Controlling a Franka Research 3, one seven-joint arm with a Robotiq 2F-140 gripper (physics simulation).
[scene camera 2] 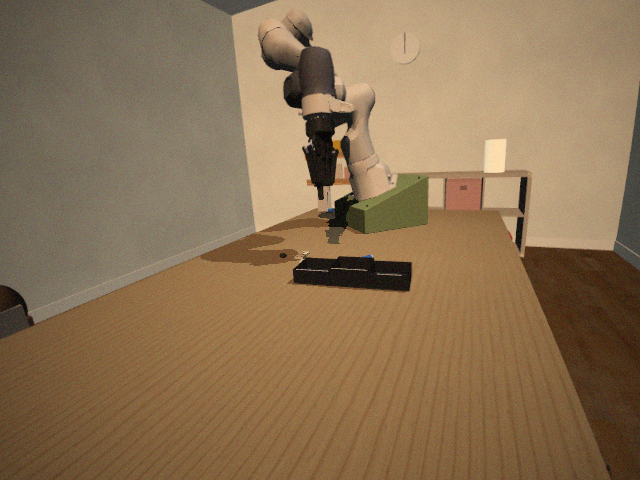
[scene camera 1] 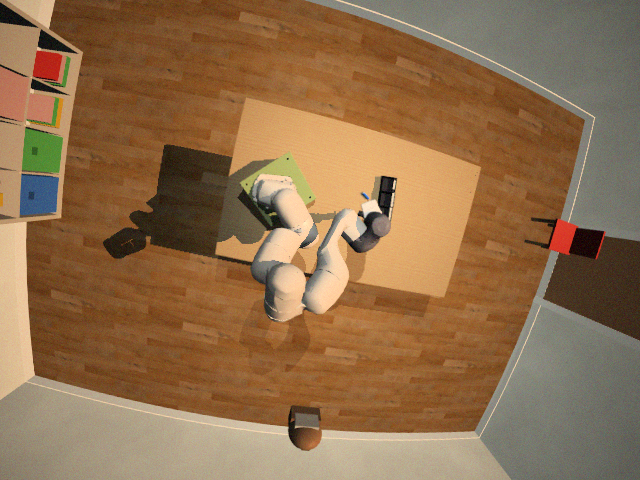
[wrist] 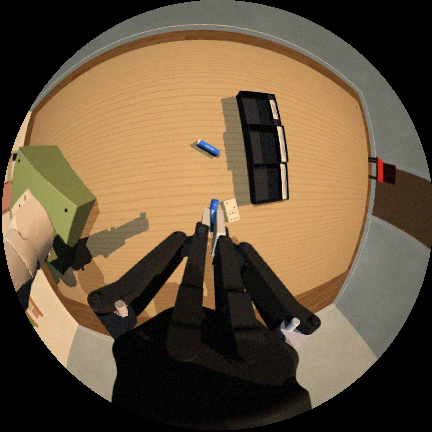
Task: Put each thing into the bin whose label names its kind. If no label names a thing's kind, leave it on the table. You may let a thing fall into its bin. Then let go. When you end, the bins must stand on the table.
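My gripper (scene camera 2: 324, 200) (wrist: 210, 217) is shut on a blue battery (scene camera 2: 331, 210) (wrist: 214, 204) and holds it above the table, left of the bins in the wrist view. A second blue battery (scene camera 1: 364, 195) (scene camera 2: 367, 256) (wrist: 208, 148) lies on the table beside the bins. A white domino (scene camera 2: 303, 254) (wrist: 231, 209) lies near the bins' lower end in the wrist view. A small dark round thing (scene camera 2: 282, 255) lies left of it in scene camera 2. Three joined black bins (scene camera 1: 387, 192) (scene camera 2: 351, 279) (wrist: 264, 126) stand on the table. Their white labels are unreadable. My fingers hide part of the table.
The green wedge-shaped base (scene camera 1: 297, 173) (scene camera 2: 397, 207) (wrist: 47, 172) stands on the table (scene camera 1: 429, 222) (scene camera 2: 310, 372) (wrist: 150, 90) with the arm mounted on it. A red chair (scene camera 1: 562, 236) (wrist: 381, 170) stands off the table, beyond the bins. A shelf unit (scene camera 2: 525, 217) stands behind the table.
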